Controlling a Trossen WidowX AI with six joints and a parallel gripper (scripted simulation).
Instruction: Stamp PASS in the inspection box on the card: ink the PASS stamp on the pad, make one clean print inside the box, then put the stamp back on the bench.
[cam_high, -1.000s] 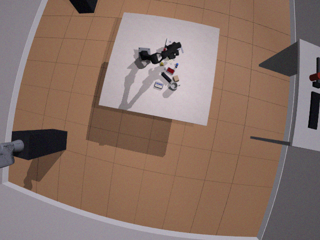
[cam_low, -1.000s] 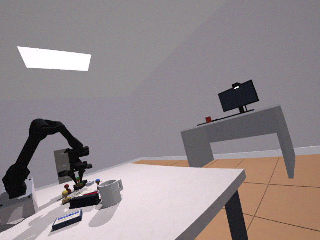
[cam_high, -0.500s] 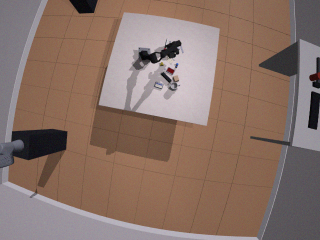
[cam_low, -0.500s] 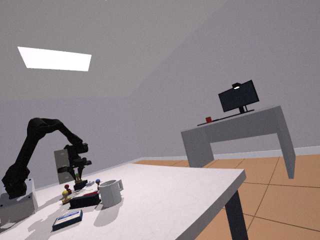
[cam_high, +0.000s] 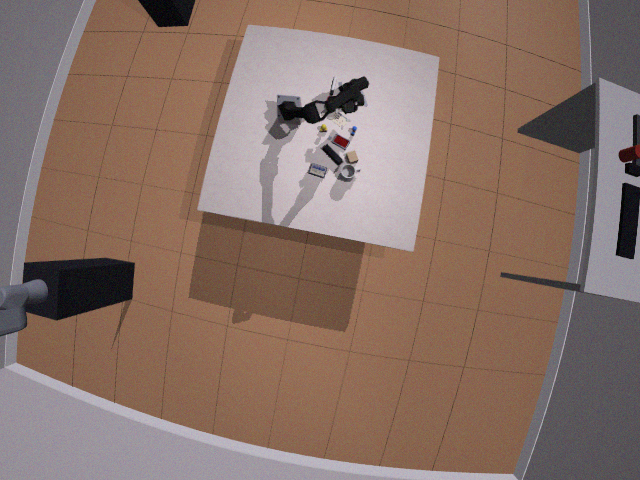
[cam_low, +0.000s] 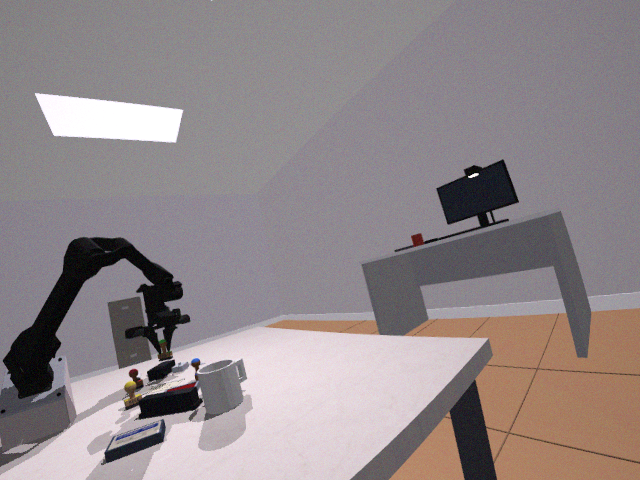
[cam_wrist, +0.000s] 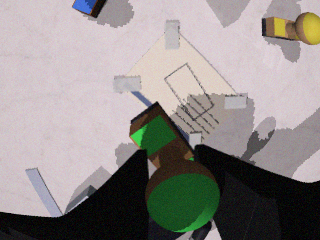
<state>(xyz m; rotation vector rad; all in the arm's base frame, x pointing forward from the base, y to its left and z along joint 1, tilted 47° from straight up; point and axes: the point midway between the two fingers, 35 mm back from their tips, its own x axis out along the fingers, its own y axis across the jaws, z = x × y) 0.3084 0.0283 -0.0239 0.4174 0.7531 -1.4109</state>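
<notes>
Now: gripper tip 17 cm to the right of the grey strip, 10 cm short of it and 10 cm above it. Also, from my gripper tip: pale card 10 cm below, 2 cm behind, 1 cm to the right; then blue-knobbed stamp 9 cm to the right, 8 cm below, 7 cm ahead; then green-knobbed stamp right at my gripper tip.
</notes>
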